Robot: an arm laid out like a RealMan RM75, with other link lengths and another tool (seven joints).
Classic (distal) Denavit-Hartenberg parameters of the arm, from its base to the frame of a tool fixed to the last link. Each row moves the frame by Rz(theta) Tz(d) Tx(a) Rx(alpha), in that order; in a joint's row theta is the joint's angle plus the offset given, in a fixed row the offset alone. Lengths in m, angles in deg.
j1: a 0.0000  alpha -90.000  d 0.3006  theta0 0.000
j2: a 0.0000  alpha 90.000  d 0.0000  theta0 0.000
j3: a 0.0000  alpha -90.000  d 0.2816  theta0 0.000
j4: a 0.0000  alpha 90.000  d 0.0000  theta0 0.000
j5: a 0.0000  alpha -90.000  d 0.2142  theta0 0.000
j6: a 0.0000  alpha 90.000  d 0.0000  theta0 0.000
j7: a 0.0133  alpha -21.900  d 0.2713  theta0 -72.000
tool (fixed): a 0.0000  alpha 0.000  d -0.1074  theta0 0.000
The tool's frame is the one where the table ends.
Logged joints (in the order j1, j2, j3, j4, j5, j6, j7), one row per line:
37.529, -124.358, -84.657, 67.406, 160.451, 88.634, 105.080
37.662, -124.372, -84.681, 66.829, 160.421, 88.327, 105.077
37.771, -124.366, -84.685, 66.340, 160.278, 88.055, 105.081
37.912, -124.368, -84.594, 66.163, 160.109, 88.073, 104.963
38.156, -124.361, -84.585, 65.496, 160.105, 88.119, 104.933
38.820, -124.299, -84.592, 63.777, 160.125, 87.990, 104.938
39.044, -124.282, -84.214, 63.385, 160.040, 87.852, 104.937
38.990, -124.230, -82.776, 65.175, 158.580, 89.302, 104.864
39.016, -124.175, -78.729, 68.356, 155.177, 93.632, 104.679
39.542, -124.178, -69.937, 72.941, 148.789, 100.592, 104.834
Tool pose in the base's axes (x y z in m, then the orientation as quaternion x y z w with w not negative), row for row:
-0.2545, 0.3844, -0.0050, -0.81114, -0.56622, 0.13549, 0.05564
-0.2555, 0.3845, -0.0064, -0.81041, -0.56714, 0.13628, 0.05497
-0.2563, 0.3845, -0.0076, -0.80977, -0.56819, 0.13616, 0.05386
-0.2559, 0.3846, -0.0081, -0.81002, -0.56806, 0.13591, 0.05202
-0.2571, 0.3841, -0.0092, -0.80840, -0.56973, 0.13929, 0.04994
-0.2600, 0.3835, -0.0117, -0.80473, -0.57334, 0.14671, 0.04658
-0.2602, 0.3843, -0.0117, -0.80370, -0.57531, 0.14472, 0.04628
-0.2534, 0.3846, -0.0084, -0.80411, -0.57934, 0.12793, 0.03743
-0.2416, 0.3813, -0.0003, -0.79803, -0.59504, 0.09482, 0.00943
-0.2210, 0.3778, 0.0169, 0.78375, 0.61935, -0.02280, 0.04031
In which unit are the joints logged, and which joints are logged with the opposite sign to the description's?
The joints are logged in degrees. Opposite sign: j1, j3, j7.
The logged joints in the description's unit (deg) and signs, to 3 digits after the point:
-37.529, -124.358, 84.657, 67.406, 160.451, 88.634, -105.080
-37.662, -124.372, 84.681, 66.829, 160.421, 88.327, -105.077
-37.771, -124.366, 84.685, 66.340, 160.278, 88.055, -105.081
-37.912, -124.368, 84.594, 66.163, 160.109, 88.073, -104.963
-38.156, -124.361, 84.585, 65.496, 160.105, 88.119, -104.933
-38.820, -124.299, 84.592, 63.777, 160.125, 87.990, -104.938
-39.044, -124.282, 84.214, 63.385, 160.040, 87.852, -104.937
-38.990, -124.230, 82.776, 65.175, 158.580, 89.302, -104.864
-39.016, -124.175, 78.729, 68.356, 155.177, 93.632, -104.679
-39.542, -124.178, 69.937, 72.941, 148.789, 100.592, -104.834

